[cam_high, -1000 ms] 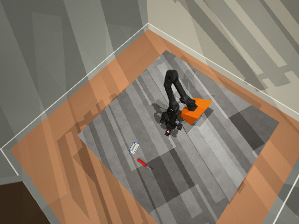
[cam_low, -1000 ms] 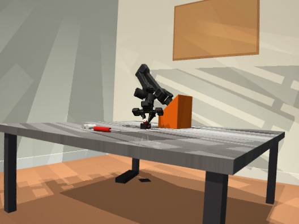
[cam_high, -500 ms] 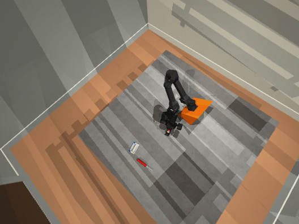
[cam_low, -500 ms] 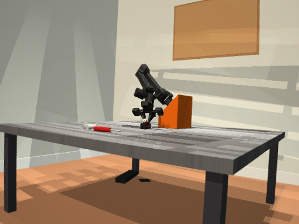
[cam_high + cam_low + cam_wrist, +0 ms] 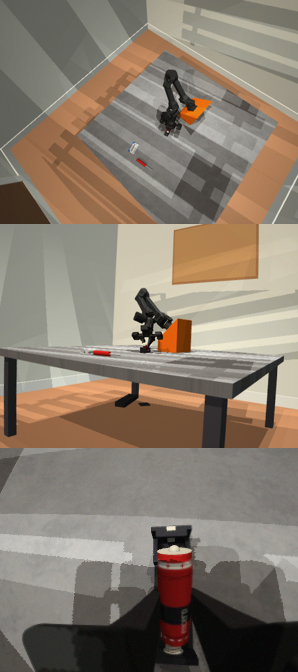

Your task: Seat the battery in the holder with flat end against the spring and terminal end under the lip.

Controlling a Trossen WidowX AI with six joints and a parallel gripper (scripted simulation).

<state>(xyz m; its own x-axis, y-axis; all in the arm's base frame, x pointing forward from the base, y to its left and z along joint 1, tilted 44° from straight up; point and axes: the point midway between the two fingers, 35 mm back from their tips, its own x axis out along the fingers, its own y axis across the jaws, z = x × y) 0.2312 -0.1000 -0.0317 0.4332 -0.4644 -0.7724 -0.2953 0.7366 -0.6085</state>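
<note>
My gripper tip is 1 cm below the battery. Also, from my gripper tip: battery pack 32 cm ahead, 14 cm to the right, 2 cm below; then red-handled screwdriver 36 cm ahead, 4 cm to the left, 2 cm below.
</note>
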